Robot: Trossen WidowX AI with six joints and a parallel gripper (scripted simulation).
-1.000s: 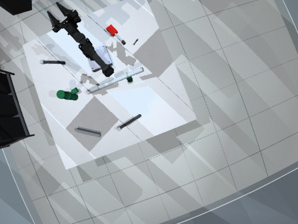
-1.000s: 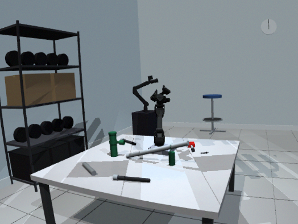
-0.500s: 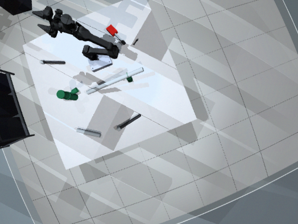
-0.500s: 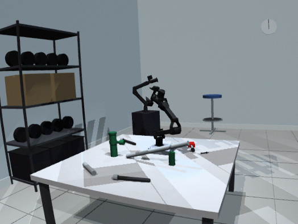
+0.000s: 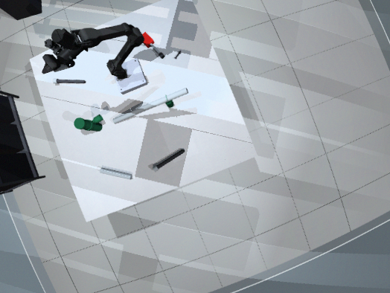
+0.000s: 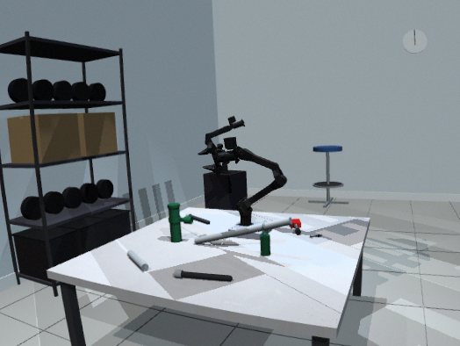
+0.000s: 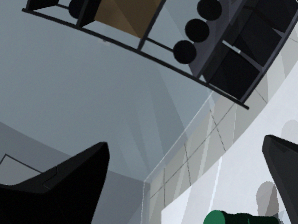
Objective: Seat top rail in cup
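My gripper tip is 29 cm above the green rail-end cup, 20 cm short of it and 5 cm to the right of it. The rest, counted from my gripper tip: small green post: 51 cm to the left, 31 cm below, 15 cm ahead; then small bolt: 61 cm to the left, 41 cm below, 18 cm behind; then short grey tube: 56 cm ahead, 40 cm below, 6 cm to the left.
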